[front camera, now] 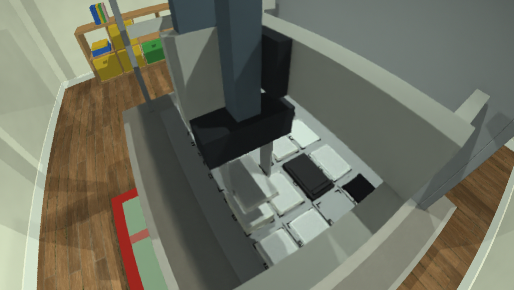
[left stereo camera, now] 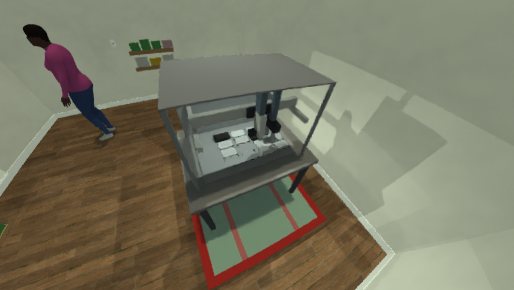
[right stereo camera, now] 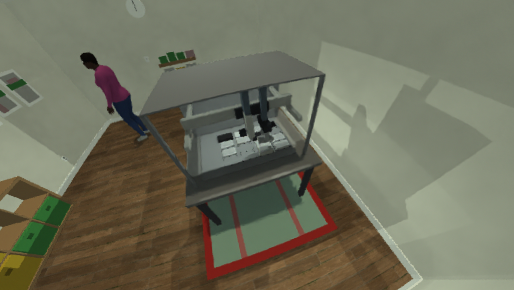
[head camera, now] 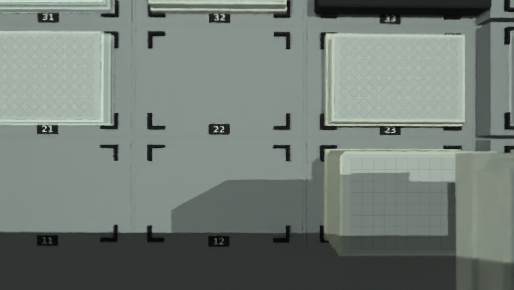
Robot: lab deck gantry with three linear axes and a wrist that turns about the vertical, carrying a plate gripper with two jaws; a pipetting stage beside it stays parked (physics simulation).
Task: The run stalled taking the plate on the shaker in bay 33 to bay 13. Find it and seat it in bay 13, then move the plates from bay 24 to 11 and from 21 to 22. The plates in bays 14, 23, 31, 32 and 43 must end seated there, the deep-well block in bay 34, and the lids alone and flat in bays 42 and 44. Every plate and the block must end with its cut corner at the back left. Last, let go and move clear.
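Places are measured from the robot's base along level axes (x ahead, y left, z up), in centimetres.
Where they show: gripper, between the fingertips: (front camera: 247,180) (left stereo camera: 268,138) (right stereo camera: 265,138); robot's base, origin of its link: (front camera: 188,133) (left stereo camera: 227,167) (right stereo camera: 225,166).
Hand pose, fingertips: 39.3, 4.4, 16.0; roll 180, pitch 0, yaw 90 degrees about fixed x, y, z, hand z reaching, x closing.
Each offset is from my fingertips to the top centre of the thing, as dx, dy, dz. "spot": to the spot under its first point.
My gripper (front camera: 248,181) is shut on a pale plate {+0.1, +0.0, +0.9} (front camera: 244,186) (head camera: 484,210) and holds it raised above bay 13; the plate's left end shows at the right edge of the head view, and the jaws are hidden there. Below it the deep-well block {-0.1, -0.1, -11.8} (front camera: 259,218) (head camera: 395,200), tall with a square grid on top, stands in bay 13. Pale plates sit in bay 23 {spot: +0.1, +10.6, -14.5} (head camera: 400,77), bay 21 {spot: -31.5, +10.5, -14.5} (head camera: 50,77), bay 31 {spot: -31.5, +17.3, -15.0} (head camera: 55,5) and bay 32 {spot: -16.5, +17.2, -15.0} (head camera: 217,6). A black unit {+0.3, +21.4, -12.9} (front camera: 307,175) (head camera: 402,5) sits in bay 33. In the front view plates also stand at bay 24 {spot: +13.7, +10.4, -13.1} (front camera: 309,225) and bay 14 {spot: +13.7, +0.1, -13.1} (front camera: 277,246).
The back row holds pale flat pieces {-0.1, +32.0, -14.5} (front camera: 329,160) {-16.5, +32.0, -15.2} (front camera: 305,132) and a dark square piece {+16.3, +32.0, -13.7} (front camera: 358,187). The parked pipetting stage (left stereo camera: 261,126) stands beside my gripper column. Enclosure walls (front camera: 370,115) flank the deck. A person (left stereo camera: 70,75) (right stereo camera: 111,85) stands beyond the table.
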